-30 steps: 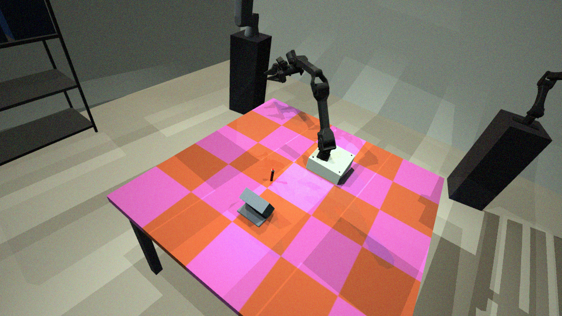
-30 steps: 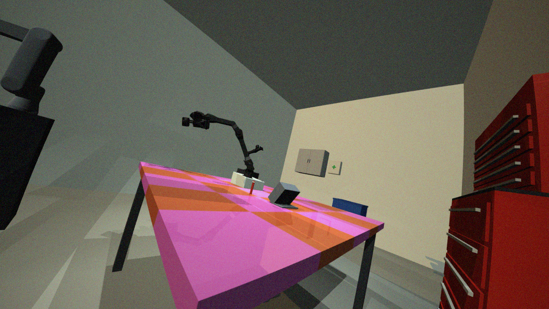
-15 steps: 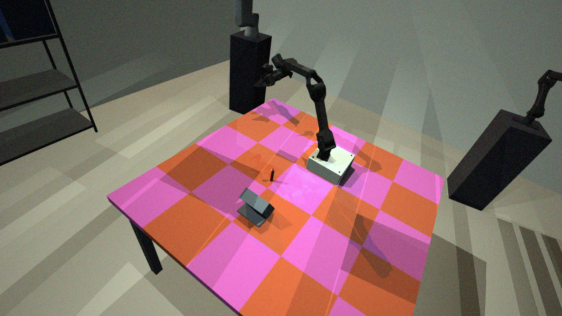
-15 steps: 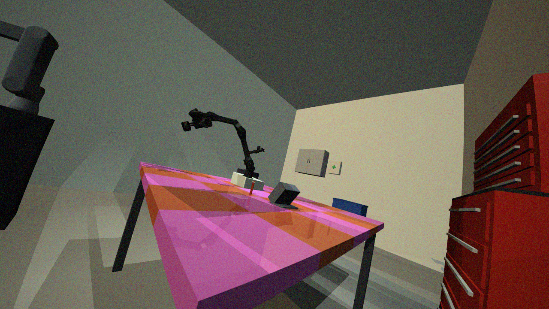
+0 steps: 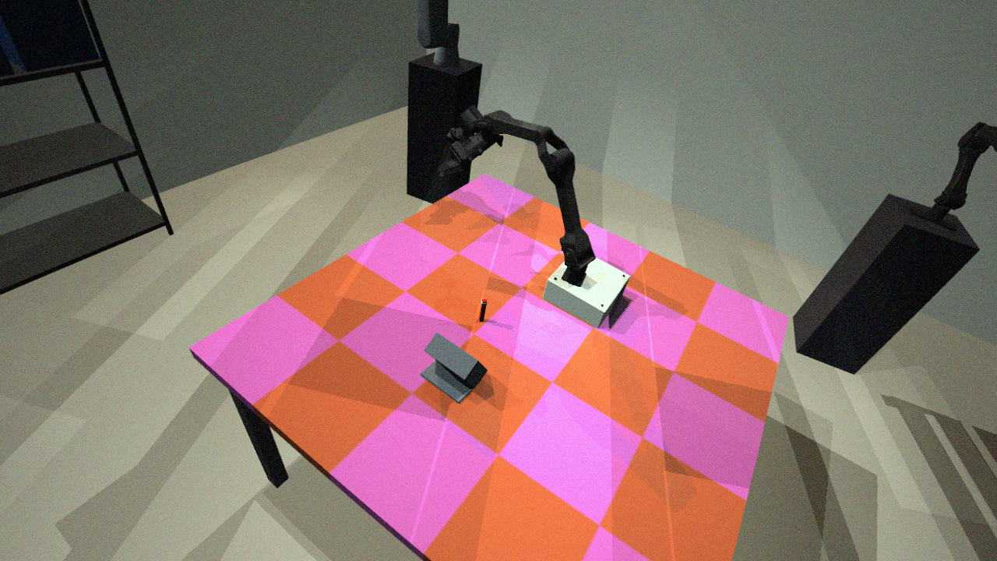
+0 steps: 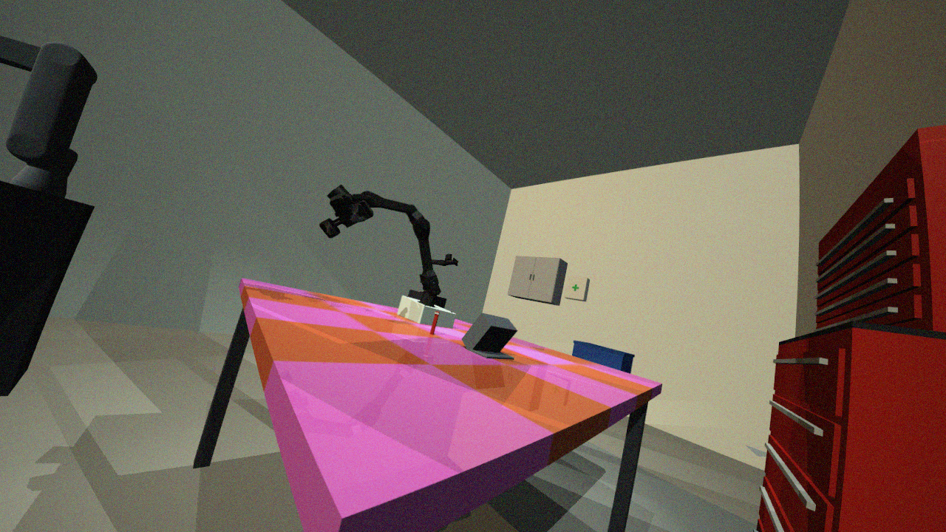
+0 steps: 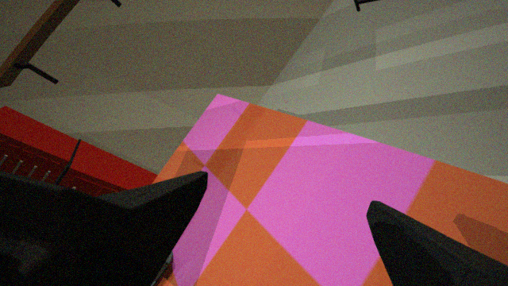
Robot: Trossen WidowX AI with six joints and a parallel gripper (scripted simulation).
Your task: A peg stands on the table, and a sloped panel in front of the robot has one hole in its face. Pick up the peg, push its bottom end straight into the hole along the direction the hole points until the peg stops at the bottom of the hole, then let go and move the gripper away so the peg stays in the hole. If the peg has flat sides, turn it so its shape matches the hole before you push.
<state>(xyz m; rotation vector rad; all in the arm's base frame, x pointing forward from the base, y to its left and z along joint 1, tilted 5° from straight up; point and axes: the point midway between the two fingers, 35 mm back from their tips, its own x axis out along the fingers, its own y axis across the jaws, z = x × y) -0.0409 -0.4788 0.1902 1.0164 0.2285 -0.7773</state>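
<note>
The red peg lies 25 cm ahead of my gripper tip, 30 cm to the left of it and 21 cm below it. Round my gripper tip: sloped panel (45 cm ahead, 32 cm to the left, 21 cm below).
</note>
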